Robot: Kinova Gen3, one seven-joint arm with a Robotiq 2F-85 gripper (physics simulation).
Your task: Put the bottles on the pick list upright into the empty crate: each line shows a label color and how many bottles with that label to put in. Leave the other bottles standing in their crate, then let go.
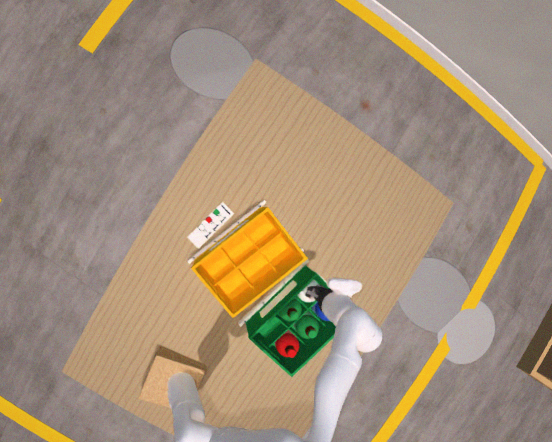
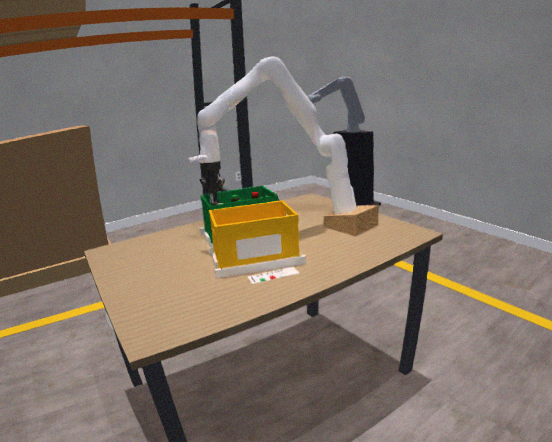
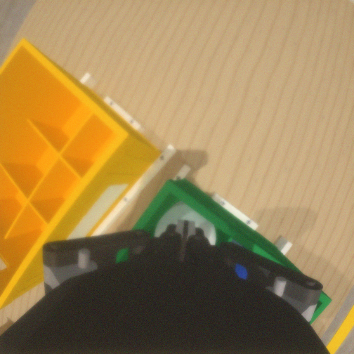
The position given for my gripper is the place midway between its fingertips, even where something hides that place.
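Observation:
In image 3 you'd see a white bottle (image 3: 179, 210), and my gripper (image 3: 184, 231) is there too.

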